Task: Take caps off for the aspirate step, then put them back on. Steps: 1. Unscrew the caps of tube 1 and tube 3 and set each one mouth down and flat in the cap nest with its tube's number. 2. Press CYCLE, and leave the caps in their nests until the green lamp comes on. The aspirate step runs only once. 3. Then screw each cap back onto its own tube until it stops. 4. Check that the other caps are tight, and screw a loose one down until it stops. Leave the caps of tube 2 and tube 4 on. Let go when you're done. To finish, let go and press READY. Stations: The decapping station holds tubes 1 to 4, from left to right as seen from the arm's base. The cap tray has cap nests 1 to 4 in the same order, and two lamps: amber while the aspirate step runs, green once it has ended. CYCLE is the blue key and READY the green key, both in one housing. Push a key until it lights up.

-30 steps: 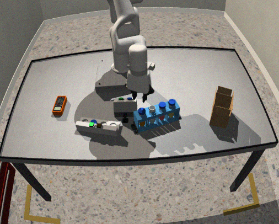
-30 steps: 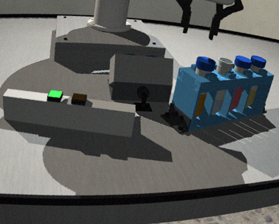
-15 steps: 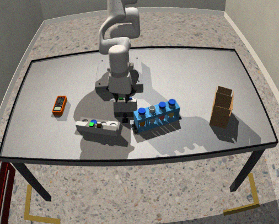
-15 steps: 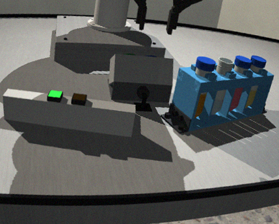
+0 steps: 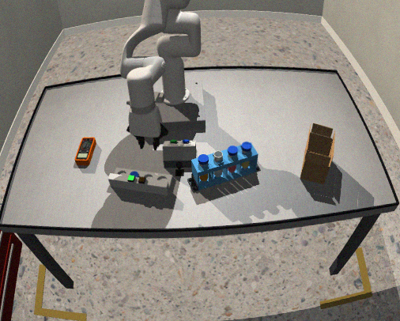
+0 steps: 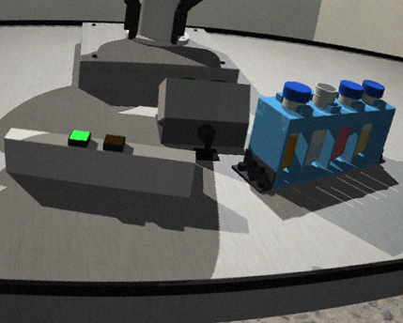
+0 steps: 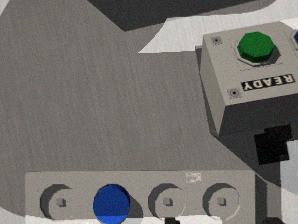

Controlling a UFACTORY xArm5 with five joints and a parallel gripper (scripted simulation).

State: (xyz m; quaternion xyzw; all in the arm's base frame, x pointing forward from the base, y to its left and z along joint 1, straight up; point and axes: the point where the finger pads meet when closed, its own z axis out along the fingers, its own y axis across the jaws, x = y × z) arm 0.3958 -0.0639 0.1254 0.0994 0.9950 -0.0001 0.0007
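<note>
Right now the blue cap is 27 cm to the left of my hand and 6 cm below it. Round my hand: blue key: 11 cm to the left, 11 cm below, 10 cm behind; green key: 11 cm below, 10 cm behind, 7 cm to the left; grey key housing: 12 cm below, 9 cm to the left, 8 cm behind.
</note>
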